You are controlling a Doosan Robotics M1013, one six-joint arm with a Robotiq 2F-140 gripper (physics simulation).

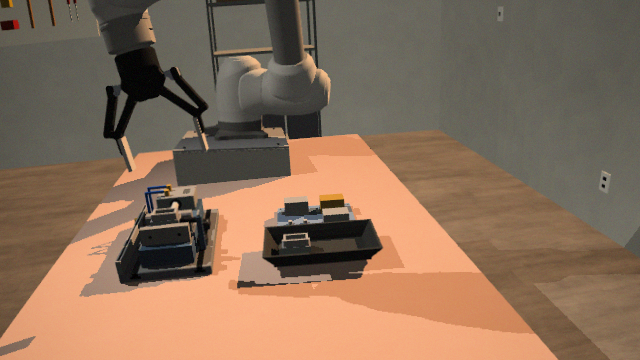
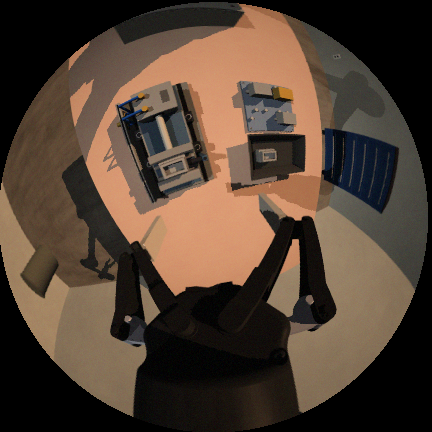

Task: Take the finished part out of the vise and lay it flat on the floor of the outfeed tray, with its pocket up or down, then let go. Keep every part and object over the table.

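Where they show: gripper, fingertip midpoint: [image 1: 168, 160] [image 2: 209, 212]; arm's base, link origin: [image 1: 240, 134].
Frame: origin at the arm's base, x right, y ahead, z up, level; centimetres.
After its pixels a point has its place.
Observation:
The finished part [image 1: 164, 214] {x 19.1, y 71.0, z 2.3 cm} [image 2: 172, 167] {x 19.5, y 69.6, z 1.1 cm}, a small light-grey block with a pocket, sits in the vise [image 1: 165, 234] {x 19.1, y 73.8, z -0.9 cm} [image 2: 181, 183] {x 19.5, y 75.0, z -3.1 cm} near its front jaw, pocket up. My gripper [image 1: 168, 159] {x 15.7, y 75.0, z 15.0 cm} [image 2: 209, 212] {x 15.7, y 75.0, z 15.0 cm} is wide open and empty. It hangs above the table, higher than the vise; its fingers are apart from the part. The black outfeed tray [image 1: 322, 255] {x -11.6, y 83.0, z -5.6 cm} [image 2: 289, 161] {x -18.6, y 80.9, z -7.8 cm} stands to the right of the vise. A similar pocketed part [image 1: 296, 241] {x -7.3, y 77.4, z -4.6 cm} [image 2: 266, 155] {x -7.3, y 76.0, z -5.7 cm} lies in the tray's left portion, pocket up. The vise jaws partly hide the finished part's lower sides.
Blue hoses [image 1: 148, 201] {x 25.0, y 54.8, z -0.4 cm} [image 2: 131, 115] {x 23.3, y 55.1, z 1.8 cm} rise at the vise's rear left. A pale-blue plate [image 1: 287, 218] {x -8.0, y 57.7, z -8.2 cm} [image 2: 260, 121] {x -9.2, y 65.2, z -8.2 cm} behind the tray carries grey blocks [image 1: 296, 206] {x -10.6, y 56.7, z -5.7 cm} [image 2: 260, 90] {x -9.9, y 55.5, z -4.6 cm} and an orange block [image 1: 332, 201] {x -19.6, y 58.0, z -5.1 cm} [image 2: 283, 93] {x -18.6, y 56.4, z -4.6 cm}. The robot's base box [image 1: 232, 164] {x 4.0, y 22.6, z -3.6 cm} is at the table's back.

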